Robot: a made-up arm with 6 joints.
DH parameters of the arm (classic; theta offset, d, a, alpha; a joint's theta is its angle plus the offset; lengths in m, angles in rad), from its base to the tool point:
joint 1: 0 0.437 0 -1.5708
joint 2: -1.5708 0 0.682 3.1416
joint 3: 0 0 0 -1.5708
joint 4: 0 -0.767 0 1.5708
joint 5: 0 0.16 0 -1.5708
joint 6: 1.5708 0 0 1.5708
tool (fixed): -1.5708 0 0 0
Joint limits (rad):
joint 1: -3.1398..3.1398
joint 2: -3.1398..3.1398
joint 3: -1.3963..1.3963
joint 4: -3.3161..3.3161
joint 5: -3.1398..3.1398
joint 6: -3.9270..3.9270
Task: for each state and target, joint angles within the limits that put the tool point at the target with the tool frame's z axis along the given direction. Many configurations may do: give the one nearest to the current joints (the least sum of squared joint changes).
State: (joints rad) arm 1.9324 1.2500 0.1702 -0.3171 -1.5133 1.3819
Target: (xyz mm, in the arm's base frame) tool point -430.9 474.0 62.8 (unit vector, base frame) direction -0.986 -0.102 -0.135
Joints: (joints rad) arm 2.4934 0.9499 -0.3836 -0.7440 -1.4502 1.2623
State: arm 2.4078 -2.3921 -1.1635 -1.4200 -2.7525 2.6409
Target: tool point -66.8 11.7 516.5 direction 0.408 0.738 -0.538
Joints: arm 2.6757 -2.6329 -1.3896 -1.6933 -2.5945 3.1794
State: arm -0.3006 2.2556 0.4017 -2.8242 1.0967 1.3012
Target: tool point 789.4 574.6 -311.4 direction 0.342 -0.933 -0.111
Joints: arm 0.4671 1.6218 0.3917 -3.3161 1.1669 1.6429
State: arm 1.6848 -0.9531 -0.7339 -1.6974 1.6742 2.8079
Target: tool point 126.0 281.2 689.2 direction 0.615 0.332 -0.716
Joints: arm 1.0289 -0.6714 -0.8395 -1.8048 2.1694 3.6721
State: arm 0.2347 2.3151 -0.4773 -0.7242 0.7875 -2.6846
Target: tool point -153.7 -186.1 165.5 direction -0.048 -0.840 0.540
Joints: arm 0.2075 2.1410 -1.0557 -0.3472 0.8497 -1.9094
